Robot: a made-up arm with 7 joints. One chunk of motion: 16 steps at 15 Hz.
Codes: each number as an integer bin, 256 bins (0 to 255) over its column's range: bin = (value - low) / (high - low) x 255, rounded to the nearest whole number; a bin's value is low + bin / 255 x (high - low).
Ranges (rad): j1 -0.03..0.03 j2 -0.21..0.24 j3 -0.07..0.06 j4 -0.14..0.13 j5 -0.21..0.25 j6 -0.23..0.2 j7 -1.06..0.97
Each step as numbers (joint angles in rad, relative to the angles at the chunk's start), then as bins.
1 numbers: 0.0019 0.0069 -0.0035 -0.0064 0.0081 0.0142 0.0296
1 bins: 136 123 130 126 121 145 137
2 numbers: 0.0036 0.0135 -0.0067 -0.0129 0.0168 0.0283 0.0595
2 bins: 143 127 124 120 126 153 141
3 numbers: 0.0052 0.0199 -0.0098 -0.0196 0.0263 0.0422 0.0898
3 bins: 150 130 118 114 131 161 144
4 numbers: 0.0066 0.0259 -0.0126 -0.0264 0.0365 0.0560 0.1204
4 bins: 156 134 113 107 137 170 148
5 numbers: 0.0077 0.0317 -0.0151 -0.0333 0.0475 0.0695 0.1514
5 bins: 160 137 108 101 143 178 152
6 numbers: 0.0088 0.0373 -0.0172 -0.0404 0.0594 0.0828 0.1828
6 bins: 165 140 104 94 149 185 156
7 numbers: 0.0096 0.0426 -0.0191 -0.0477 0.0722 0.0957 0.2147
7 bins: 168 143 100 87 156 193 160
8 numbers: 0.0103 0.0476 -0.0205 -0.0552 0.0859 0.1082 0.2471
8 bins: 171 146 97 80 164 201 164
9 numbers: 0.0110 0.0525 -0.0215 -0.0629 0.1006 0.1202 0.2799
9 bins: 174 149 95 73 172 208 168
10 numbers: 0.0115 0.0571 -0.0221 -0.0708 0.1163 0.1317 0.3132
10 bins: 176 151 94 65 181 214 172
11 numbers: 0.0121 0.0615 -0.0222 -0.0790 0.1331 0.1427 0.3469
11 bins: 179 154 94 58 190 221 177
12 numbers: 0.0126 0.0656 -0.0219 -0.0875 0.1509 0.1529 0.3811
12 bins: 181 156 94 50 200 227 181
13 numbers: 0.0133 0.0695 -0.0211 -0.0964 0.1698 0.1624 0.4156
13 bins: 184 158 96 41 211 233 185
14 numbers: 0.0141 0.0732 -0.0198 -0.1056 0.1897 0.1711 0.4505
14 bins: 187 160 98 32 222 238 190
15 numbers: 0.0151 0.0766 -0.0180 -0.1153 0.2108 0.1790 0.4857
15 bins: 192 162 102 23 233 243 194
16 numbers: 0.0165 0.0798 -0.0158 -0.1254 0.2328 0.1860 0.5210
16 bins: 198 164 106 14 245 247 199
